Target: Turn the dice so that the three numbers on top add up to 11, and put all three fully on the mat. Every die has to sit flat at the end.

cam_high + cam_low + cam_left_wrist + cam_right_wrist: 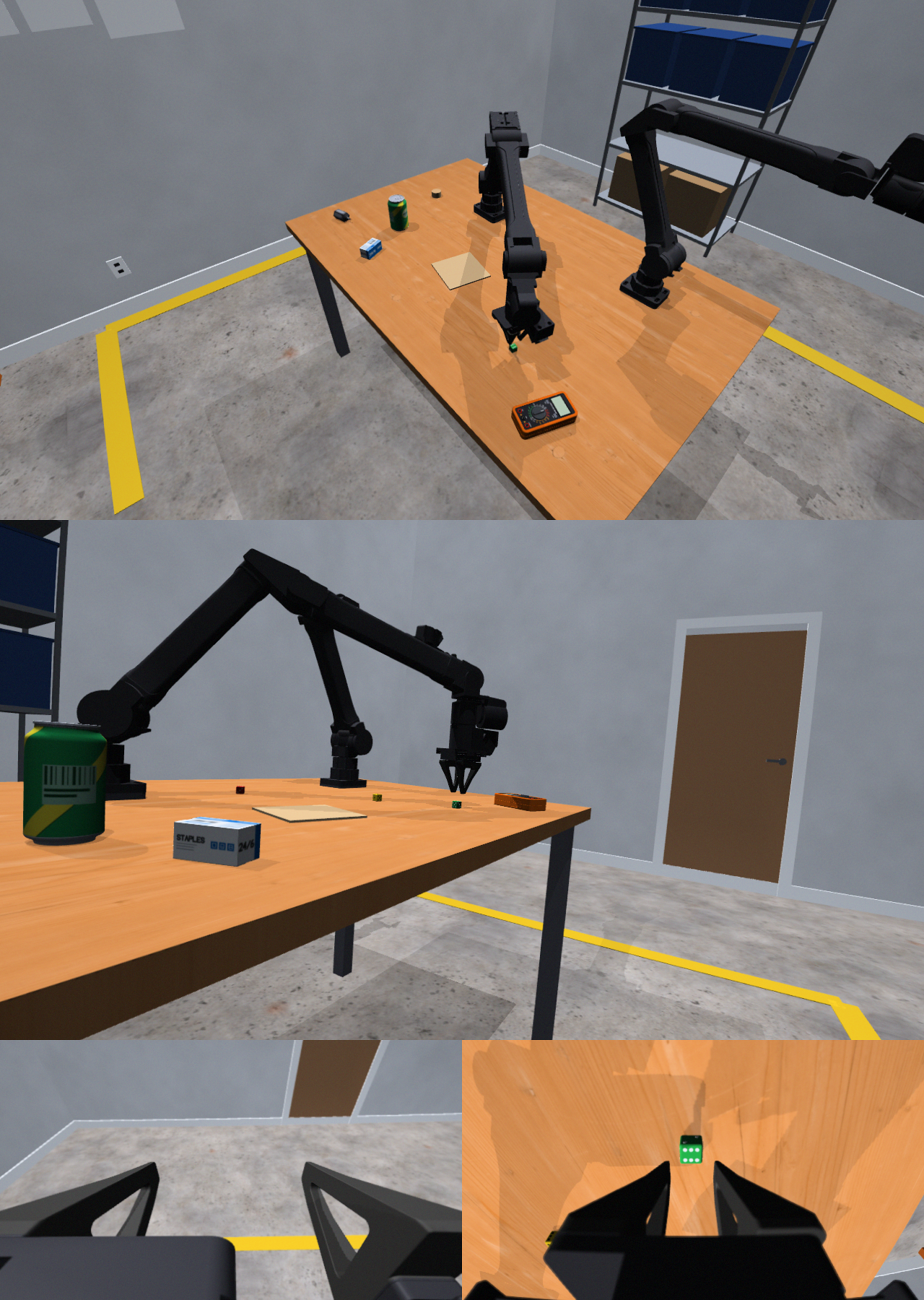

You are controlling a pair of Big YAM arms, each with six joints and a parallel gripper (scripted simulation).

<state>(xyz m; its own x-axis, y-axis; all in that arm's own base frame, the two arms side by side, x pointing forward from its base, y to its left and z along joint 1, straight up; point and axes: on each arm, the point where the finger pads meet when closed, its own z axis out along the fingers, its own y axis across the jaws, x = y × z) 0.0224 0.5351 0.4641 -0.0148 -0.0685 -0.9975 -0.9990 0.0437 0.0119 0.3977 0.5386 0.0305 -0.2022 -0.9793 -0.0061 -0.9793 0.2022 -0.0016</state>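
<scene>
The green die is 30 mm below my right hand. Round my right hand: yellow die 170 mm behind, 70 mm to the right, 30 mm below; then tan mat 330 mm to the right, 120 mm behind, 40 mm below; then red die 400 mm behind, 250 mm to the right, 30 mm below.
</scene>
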